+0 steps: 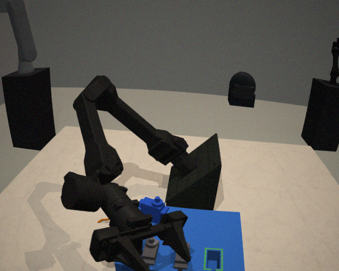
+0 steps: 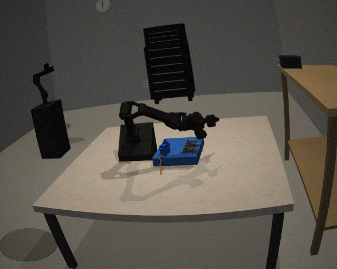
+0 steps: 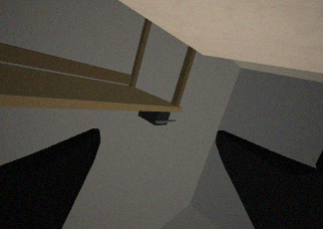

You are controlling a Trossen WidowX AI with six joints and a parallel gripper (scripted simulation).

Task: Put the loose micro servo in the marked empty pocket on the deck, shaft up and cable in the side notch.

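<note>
The deck is 260 mm behind my gripper tip, 30 mm to the left of it and 170 mm below it.
</note>
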